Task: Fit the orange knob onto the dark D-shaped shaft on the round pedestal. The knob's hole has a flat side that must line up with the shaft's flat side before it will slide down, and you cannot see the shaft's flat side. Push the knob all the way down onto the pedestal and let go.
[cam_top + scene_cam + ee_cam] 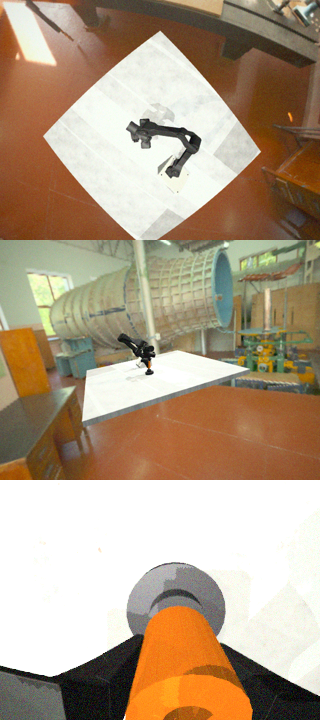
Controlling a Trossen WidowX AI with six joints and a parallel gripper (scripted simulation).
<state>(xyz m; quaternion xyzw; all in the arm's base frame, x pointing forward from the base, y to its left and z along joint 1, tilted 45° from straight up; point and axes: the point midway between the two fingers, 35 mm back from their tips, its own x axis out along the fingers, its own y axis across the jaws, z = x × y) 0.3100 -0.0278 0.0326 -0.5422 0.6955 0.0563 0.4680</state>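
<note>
Right now my gripper tip is 2 cm below the orange knob. The rest, counted from my gripper tip: pedestal (4 cm below).
</note>
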